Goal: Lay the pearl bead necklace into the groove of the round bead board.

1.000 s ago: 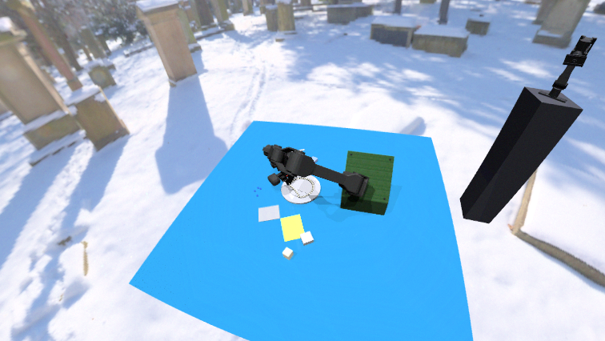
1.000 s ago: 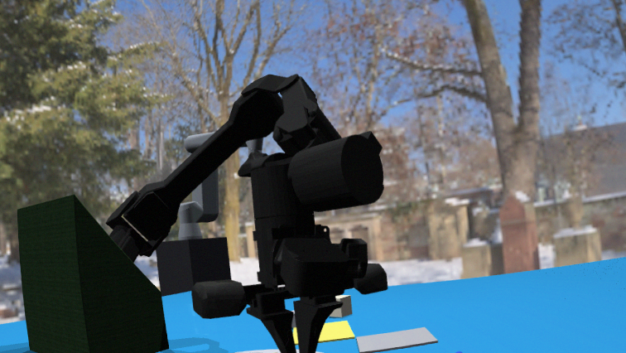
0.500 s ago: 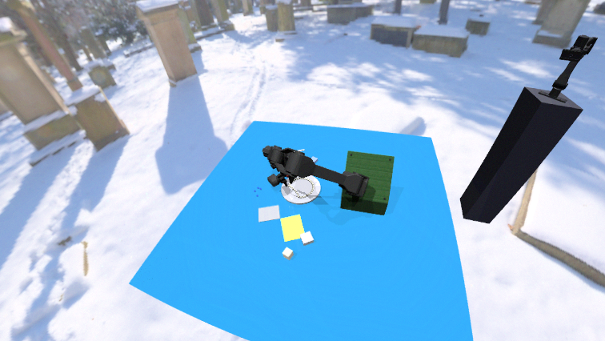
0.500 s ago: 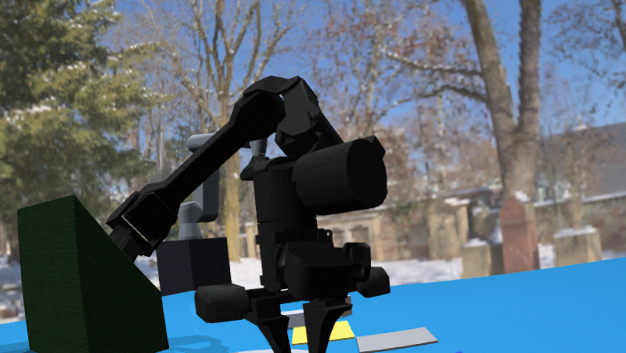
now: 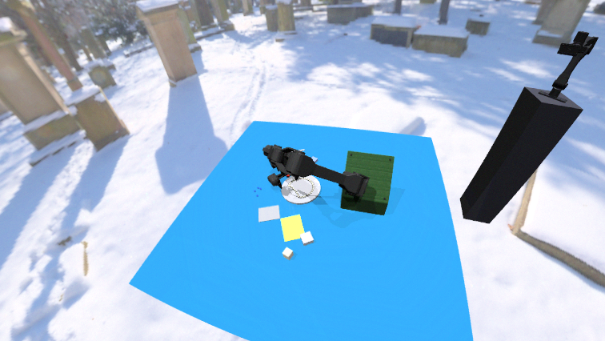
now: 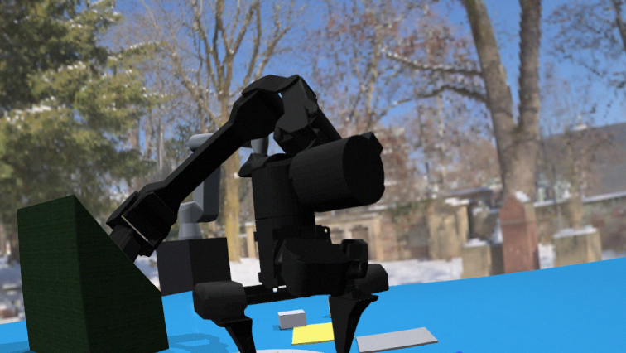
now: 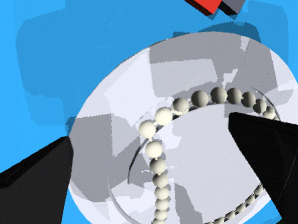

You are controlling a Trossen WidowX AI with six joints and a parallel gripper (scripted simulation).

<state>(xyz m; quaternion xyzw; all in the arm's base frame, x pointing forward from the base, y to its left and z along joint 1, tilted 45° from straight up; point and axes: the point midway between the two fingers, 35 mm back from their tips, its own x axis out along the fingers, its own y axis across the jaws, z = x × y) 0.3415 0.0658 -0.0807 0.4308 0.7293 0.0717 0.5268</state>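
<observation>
The round white bead board lies 60 mm behind my gripper tip and 10 mm below it. The rest, counted from my gripper tip: yellow tile 110 mm behind, 220 mm to the left, 20 mm below; then red object 40 mm ahead, 110 mm to the right, 10 mm below; then grey tile 30 mm ahead, 180 mm to the left, 20 mm below.
</observation>
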